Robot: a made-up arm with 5 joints.
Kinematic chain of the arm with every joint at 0, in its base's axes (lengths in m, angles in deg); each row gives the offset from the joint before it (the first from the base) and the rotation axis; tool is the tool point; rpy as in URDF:
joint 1: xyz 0 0 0.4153 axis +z
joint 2: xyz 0 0 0 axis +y
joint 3: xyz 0.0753 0 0.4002 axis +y
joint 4: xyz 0.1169 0 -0.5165 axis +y
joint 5: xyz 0.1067 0 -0.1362 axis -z
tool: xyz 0 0 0 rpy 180 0 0
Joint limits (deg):
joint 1: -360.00..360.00
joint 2: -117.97..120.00
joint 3: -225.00..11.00
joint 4: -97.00..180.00
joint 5: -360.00..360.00
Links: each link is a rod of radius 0.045 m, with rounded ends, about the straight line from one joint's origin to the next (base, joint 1, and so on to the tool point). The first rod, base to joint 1, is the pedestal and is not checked.
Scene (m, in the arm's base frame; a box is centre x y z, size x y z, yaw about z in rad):
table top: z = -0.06
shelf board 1: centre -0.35 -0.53 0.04 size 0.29 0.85 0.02 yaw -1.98
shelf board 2: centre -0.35 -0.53 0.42 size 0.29 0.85 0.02 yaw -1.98
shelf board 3: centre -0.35 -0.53 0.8 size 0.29 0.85 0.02 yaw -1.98
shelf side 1: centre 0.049 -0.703 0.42 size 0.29 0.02 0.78 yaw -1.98
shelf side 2: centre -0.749 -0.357 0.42 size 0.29 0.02 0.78 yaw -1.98
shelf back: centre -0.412 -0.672 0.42 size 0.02 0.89 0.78 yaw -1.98
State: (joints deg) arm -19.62 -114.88 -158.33 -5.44 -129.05
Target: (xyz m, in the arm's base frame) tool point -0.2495 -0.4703 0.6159
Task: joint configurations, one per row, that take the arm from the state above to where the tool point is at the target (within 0.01 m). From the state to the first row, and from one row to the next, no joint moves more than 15 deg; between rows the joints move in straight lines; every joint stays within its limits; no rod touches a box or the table.
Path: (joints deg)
1: -29.69 -110.45 -143.46 -1.07 -129.05
2: -39.77 -106.01 -128.58 3.31 -129.05
3: -49.84 -101.58 -113.71 7.68 -129.05
4: -59.92 -97.14 -98.83 12.05 -129.05
5: -69.99 -92.71 -83.96 16.43 -129.05
6: -80.06 -88.27 -69.08 20.80 -129.05
7: -90.14 -83.84 -54.21 25.17 -129.05
8: -100.21 -79.40 -39.34 29.55 -129.05
9: -110.29 -74.97 -24.46 33.92 -129.05
10: -120.36 -70.54 -9.59 38.29 -129.05
11: -119.56 -57.63 -16.66 34.18 -129.05
12: -118.75 -44.72 -23.74 30.07 -129.05
13: -117.95 -31.81 -30.82 25.96 -129.05

